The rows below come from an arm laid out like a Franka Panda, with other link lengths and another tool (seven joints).
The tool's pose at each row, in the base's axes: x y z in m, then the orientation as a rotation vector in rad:
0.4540, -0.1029, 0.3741, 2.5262, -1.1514, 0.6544
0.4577, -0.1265, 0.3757, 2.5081, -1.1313, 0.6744
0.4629, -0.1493, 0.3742, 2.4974, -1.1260, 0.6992
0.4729, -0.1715, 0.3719, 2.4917, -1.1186, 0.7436
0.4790, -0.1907, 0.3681, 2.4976, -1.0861, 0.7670
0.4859, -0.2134, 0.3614, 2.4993, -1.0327, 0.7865
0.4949, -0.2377, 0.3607, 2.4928, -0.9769, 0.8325
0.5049, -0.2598, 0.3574, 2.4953, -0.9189, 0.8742
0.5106, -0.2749, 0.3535, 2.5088, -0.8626, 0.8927
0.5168, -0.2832, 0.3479, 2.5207, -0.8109, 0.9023
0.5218, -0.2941, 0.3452, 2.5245, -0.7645, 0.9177
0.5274, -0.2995, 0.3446, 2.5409, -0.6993, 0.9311
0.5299, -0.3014, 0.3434, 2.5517, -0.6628, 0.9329
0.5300, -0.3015, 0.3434, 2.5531, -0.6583, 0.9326
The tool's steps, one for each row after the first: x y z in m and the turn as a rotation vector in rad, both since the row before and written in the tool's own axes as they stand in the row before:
0.0179, 0.0124, 0.0099, -0.0085, 0.0242, -0.0092
0.0163, 0.0105, 0.0131, 0.0022, 0.0195, 0.0012
0.0180, 0.0064, 0.0153, 0.0155, 0.0276, 0.0026
0.0127, 0.0075, 0.0142, 0.0120, 0.0171, -0.0191
0.0131, 0.0095, 0.0186, 0.0050, 0.0219, -0.0341
0.0181, 0.0101, 0.0156, 0.0120, 0.0400, -0.0306
0.0150, 0.0083, 0.0175, 0.0187, 0.0335, -0.0327
0.0079, 0.0068, 0.0129, 0.0180, 0.0153, -0.0357
0.0037, 0.0017, 0.0111, 0.0136, 0.0100, -0.0340
0.0057, 0.0051, 0.0096, 0.0103, 0.0156, -0.0293
0.0052, 0.0009, 0.0058, 0.0212, 0.0121, -0.0418
0.0015, 0.0000, 0.0030, 0.0113, 0.0027, -0.0242
0.0001, 0.0000, 0.0001, 0.0013, 0.0000, -0.0031

